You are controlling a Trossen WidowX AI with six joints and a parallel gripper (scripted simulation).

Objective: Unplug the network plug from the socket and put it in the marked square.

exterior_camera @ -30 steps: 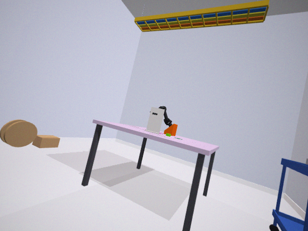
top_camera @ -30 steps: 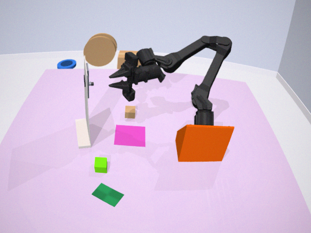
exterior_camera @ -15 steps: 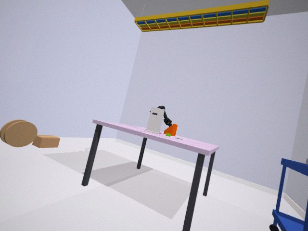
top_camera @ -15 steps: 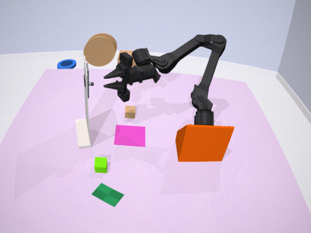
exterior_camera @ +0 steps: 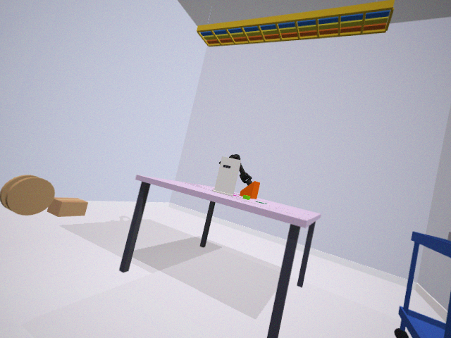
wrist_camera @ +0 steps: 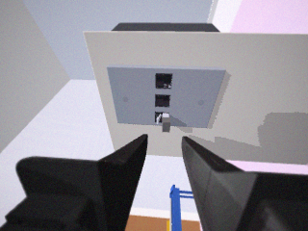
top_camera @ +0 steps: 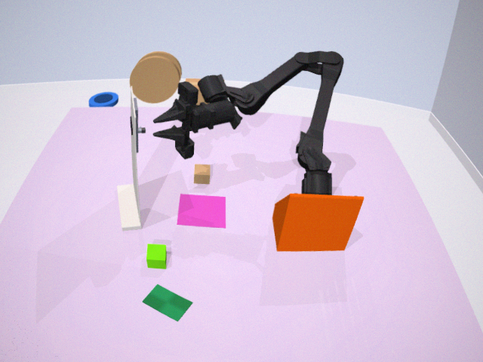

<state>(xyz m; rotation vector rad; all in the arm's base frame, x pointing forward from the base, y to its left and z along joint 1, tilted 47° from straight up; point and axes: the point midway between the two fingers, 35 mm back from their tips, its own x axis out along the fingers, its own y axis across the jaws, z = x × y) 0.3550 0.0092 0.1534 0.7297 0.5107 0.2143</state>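
The pale grey network plug is 3 cm ahead of my gripper tip and 1 cm to the left of it. From my gripper tip the other things lie so: flat dark green tile 32 cm to the left, 23 cm below, 6 cm behind; then upright panel 9 cm below, 6 cm ahead, 1 cm to the left; then magenta square 23 cm below, 12 cm behind, 1 cm to the left.
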